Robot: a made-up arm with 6 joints.
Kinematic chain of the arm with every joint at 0, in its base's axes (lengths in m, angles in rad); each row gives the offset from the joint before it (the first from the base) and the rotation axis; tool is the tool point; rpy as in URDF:
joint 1: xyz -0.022 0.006 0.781 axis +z
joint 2: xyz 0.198 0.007 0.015 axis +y
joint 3: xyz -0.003 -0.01 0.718 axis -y
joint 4: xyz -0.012 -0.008 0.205 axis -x
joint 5: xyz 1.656 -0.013 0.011 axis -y
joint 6: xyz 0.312 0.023 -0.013 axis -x
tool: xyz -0.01 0.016 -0.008 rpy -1.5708 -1.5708 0
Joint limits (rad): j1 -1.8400..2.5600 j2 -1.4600..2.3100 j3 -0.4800..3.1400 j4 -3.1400..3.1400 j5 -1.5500..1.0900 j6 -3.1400..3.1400
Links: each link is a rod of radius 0.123 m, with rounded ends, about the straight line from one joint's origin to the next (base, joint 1, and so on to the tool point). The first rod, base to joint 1, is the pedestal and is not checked.
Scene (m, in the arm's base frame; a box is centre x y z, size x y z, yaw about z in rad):
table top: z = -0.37
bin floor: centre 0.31 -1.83 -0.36 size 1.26 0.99 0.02 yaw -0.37
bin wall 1: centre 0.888 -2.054 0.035 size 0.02 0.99 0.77 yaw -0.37
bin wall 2: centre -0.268 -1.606 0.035 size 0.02 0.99 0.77 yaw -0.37
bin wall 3: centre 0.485 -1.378 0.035 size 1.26 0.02 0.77 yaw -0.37
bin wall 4: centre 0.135 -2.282 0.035 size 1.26 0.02 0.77 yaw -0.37
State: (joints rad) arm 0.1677 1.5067 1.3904 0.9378 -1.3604 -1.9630
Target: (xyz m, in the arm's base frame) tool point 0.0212 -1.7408 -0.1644
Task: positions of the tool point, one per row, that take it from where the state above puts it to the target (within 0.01 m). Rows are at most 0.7 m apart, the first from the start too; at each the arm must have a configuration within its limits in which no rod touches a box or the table.
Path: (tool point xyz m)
1: 2.5065 -0.4733 0.7285
2: 2.2010 -1.0821 0.7734
3: 1.7277 -1.5429 0.8020
4: 1.1548 -1.8105 0.8070
5: 0.5610 -1.8705 0.7838
6: 0.0213 -1.7408 0.7284
7: 0.0299 -1.7996 0.4560
8: 0.0304 -1.8030 0.1538
9: 0.0211 -1.7408 -0.1644

